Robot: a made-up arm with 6 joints.
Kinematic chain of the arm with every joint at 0, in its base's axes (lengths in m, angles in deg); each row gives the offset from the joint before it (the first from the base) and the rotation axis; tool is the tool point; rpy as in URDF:
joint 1: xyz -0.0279 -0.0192 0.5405 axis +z
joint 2: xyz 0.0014 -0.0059 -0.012 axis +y
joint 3: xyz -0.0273 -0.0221 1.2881 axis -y
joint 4: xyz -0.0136 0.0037 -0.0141 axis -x
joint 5: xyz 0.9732 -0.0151 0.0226 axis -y
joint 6: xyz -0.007 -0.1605 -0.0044 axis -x
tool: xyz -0.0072 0.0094 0.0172 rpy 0 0 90
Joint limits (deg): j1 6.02..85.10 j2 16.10..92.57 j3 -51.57..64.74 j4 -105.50..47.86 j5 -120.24..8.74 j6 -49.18..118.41
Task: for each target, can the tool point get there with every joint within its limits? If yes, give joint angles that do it. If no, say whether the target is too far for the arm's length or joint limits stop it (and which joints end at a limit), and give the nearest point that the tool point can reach.
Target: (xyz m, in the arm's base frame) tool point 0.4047 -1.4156 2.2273
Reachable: no: joint limits stop it (at a limit: joint 1, joint 2, joint 3, joint 5, joint 6) | nearest point 0.9212 -0.1247 2.5020 | short by 1.417 m
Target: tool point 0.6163 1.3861 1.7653
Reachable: yes | joints 68.89 27.58 41.87 -77.35 -80.59 40.76
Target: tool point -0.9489 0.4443 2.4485
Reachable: no: joint limits stop it (at a limit: joint 1, joint 2, joint 3, joint 4, joint 5, joint 6) | nearest point 0.1461 0.8242 2.5774 | short by 1.166 m
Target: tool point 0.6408 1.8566 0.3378
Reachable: yes | joints 75.68 73.49 34.82 -3.53 -109.67 84.01
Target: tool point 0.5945 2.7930 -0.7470
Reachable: no: too far | nearest point 0.4184 1.9974 -0.1313 | short by 1.021 m
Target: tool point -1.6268 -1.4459 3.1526
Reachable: no: too far | nearest point 0.8277 -0.0510 2.5770 | short by 2.881 m
